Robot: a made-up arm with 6 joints. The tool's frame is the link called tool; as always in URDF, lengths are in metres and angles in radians. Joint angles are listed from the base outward. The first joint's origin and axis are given. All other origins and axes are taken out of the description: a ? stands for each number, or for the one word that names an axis. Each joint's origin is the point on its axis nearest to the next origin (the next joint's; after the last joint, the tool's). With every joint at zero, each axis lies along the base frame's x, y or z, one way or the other. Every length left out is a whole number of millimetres.
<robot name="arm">
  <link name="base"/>
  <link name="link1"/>
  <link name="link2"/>
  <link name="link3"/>
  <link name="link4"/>
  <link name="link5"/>
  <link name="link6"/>
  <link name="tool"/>
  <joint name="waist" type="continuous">
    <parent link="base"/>
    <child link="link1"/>
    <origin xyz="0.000 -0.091 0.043"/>
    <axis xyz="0 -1 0"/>
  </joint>
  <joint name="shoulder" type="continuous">
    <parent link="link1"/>
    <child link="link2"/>
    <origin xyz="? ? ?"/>
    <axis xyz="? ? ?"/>
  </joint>
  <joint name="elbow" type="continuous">
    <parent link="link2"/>
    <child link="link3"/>
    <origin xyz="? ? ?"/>
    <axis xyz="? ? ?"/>
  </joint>
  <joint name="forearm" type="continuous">
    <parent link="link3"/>
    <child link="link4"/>
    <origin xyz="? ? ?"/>
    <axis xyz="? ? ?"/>
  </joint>
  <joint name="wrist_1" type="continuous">
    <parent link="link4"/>
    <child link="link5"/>
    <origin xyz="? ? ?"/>
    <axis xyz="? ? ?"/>
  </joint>
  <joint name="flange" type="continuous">
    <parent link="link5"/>
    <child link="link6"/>
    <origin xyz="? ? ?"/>
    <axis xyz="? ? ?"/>
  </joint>
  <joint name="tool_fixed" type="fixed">
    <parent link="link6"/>
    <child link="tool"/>
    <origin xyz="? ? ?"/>
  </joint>
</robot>
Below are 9 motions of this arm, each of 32 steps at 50 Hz.
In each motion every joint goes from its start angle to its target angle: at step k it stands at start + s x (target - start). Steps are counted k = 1, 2, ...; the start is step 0. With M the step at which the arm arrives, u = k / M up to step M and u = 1 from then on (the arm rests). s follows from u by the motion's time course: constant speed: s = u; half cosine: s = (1 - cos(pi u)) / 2; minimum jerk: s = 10 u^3 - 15 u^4 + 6 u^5.
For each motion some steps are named. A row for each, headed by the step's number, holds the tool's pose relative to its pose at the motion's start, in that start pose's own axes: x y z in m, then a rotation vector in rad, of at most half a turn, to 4 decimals.
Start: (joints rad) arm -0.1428 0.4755 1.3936 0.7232 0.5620 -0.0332
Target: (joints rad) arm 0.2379 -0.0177 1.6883 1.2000 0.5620 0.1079
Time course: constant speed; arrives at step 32
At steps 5, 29, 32:
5: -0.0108 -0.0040 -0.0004 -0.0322 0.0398 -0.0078
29: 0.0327 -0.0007 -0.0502 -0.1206 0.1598 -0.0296
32: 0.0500 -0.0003 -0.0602 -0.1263 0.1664 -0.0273

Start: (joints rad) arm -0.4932 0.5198 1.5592 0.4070 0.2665 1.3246
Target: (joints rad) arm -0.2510 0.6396 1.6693 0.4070 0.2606 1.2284
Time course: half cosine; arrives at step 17
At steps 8, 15, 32:
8: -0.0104 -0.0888 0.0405 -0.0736 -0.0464 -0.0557
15: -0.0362 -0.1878 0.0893 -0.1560 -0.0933 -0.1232
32: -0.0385 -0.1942 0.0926 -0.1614 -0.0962 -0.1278

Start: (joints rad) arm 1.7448 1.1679 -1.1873 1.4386 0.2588 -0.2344
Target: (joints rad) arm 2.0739 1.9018 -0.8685 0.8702 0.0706 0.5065
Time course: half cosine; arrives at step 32
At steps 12, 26, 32:
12: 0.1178 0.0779 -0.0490 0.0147 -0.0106 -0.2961
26: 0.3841 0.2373 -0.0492 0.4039 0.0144 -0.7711
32: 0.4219 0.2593 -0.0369 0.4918 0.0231 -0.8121

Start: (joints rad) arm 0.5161 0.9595 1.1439 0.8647 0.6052 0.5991
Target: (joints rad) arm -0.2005 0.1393 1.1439 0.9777 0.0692 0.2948
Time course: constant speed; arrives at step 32
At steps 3, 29, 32:
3: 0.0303 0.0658 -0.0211 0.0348 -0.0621 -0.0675
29: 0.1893 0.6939 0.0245 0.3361 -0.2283 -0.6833
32: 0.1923 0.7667 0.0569 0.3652 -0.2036 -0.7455

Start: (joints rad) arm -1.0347 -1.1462 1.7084 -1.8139 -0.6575 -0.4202
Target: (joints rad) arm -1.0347 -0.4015 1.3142 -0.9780 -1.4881 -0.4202
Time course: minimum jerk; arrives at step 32
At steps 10, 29, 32:
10: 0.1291 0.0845 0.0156 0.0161 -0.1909 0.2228
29: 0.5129 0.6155 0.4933 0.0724 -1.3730 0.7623
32: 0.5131 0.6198 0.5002 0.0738 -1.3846 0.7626

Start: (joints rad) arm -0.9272 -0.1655 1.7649 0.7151 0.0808 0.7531
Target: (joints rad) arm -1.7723 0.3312 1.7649 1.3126 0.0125 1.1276
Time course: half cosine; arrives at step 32
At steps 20, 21, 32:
20: -0.5113 0.1296 -0.0319 -0.2960 0.6955 0.7607
21: -0.5414 0.1360 -0.0254 -0.3141 0.7257 0.8168
32: -0.7109 0.1688 0.0303 -0.4196 0.8569 1.1647

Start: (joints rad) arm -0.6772 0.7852 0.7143 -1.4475 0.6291 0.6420
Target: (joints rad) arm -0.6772 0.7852 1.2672 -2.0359 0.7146 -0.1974
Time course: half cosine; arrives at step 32
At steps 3, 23, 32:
3: -0.0024 -0.0053 0.0040 -0.0015 -0.0244 -0.0148
23: -0.1010 -0.1787 0.2317 -0.2783 -1.0027 -0.4539
32: -0.1321 -0.2072 0.3073 -0.3954 -1.2414 -0.5114

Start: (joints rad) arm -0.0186 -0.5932 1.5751 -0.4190 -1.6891 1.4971
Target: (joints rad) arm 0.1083 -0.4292 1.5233 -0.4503 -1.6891 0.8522
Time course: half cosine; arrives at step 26
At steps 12, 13, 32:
12: -0.0102 0.0417 0.0642 0.0690 -0.3351 0.0428
13: -0.0115 0.0472 0.0738 0.0796 -0.3809 0.0472
32: -0.0240 0.0907 0.1629 0.1774 -0.7592 0.0678

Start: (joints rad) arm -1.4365 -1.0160 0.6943 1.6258 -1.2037 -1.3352
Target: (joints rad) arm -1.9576 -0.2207 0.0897 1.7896 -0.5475 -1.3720
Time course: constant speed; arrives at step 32
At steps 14, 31, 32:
14: -0.0039 0.0308 -0.1247 0.0629 -0.4593 -0.1452
31: 0.1574 0.0474 -0.2791 0.1128 -0.9503 -0.3636
32: 0.1715 0.0463 -0.2864 0.1141 -0.9763 -0.3776

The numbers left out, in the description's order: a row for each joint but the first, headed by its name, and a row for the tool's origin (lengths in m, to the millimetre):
shoulder: xyz -0.266 0.000 0.036, axis 1 0 0
elbow: xyz 0.000 -0.332 0.088, axis 0 1 0
forearm: xyz -0.269 0.000 -0.468, axis 0 0 1
wrist_1: xyz 0.148 -0.075 0.000, axis 1 0 0
flange: xyz 0.000 0.028 -0.276, axis 0 1 0
tool: xyz -0.083 0.000 -0.064

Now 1 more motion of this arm.
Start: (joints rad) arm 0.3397 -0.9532 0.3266 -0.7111 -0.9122 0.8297
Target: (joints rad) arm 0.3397 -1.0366 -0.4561 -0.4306 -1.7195 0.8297
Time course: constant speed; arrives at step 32
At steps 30, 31, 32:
30: 0.1259 0.0328 0.4378 0.1533 -0.4272 -0.6682
31: 0.1247 0.0291 0.4525 0.1634 -0.4348 -0.6959
32: 0.1231 0.0251 0.4669 0.1737 -0.4418 -0.7237

